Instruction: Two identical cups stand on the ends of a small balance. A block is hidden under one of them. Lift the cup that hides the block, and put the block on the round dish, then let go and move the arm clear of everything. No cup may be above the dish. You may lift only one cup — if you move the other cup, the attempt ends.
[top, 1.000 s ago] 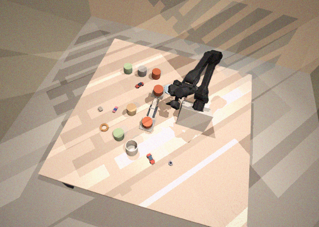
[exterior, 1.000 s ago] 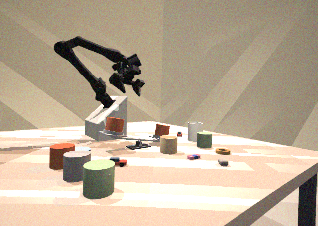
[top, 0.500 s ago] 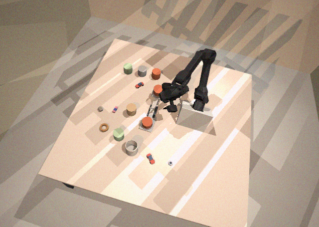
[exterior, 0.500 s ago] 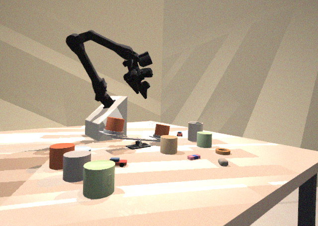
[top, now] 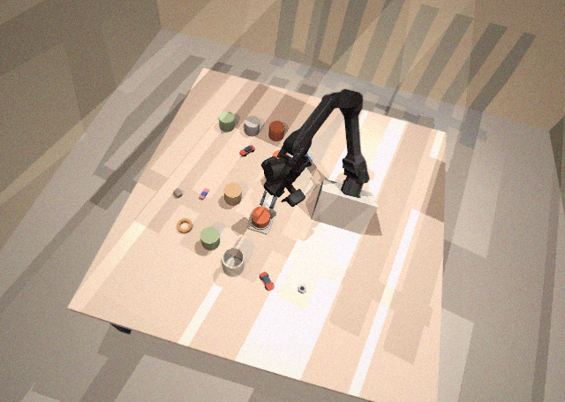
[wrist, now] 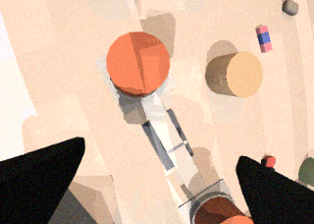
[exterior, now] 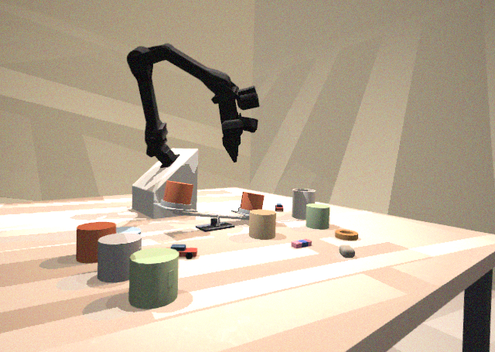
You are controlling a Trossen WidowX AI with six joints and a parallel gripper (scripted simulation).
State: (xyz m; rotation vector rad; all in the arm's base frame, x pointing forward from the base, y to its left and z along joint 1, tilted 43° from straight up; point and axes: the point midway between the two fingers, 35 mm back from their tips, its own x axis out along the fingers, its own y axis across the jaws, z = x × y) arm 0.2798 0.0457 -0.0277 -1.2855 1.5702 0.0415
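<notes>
Right now the grey block is 16 cm below my gripper tip, 4 cm to the left of it and 4 cm ahead of it. From my gripper tip the other things lie so: small balance (16 cm below, 9 cm to the right, 2 cm ahead); tan cylinder (16 cm below, 15 cm ahead, 5 cm to the right); pale blue round dish (32 cm to the right, 20 cm below, 10 cm behind).
</notes>
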